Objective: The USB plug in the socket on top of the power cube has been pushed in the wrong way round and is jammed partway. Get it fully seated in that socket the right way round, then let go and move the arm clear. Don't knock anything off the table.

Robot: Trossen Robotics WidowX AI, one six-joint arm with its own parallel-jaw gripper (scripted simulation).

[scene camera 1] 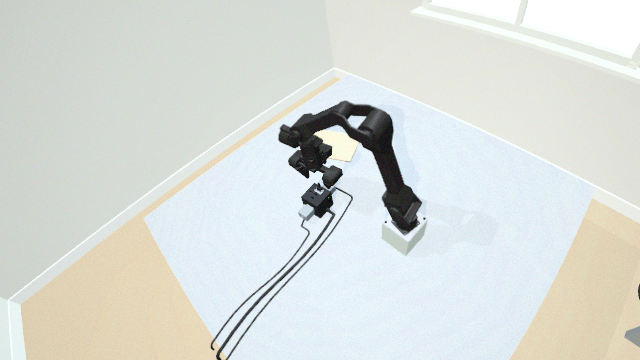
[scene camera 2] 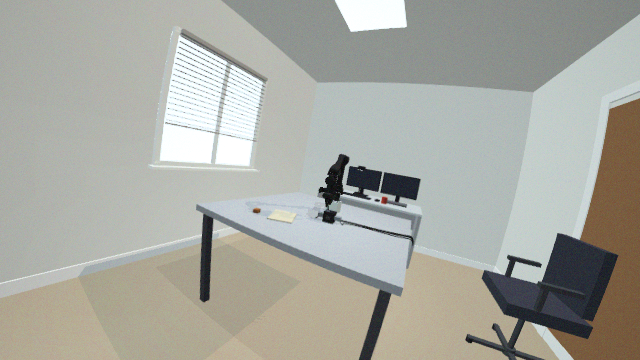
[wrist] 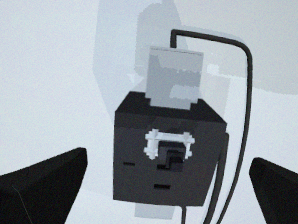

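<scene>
The gripper is open and it's holding nothing; the wrist view shows the gripper as well. There's a USB plug in view, and a yellow notepad too.
</scene>
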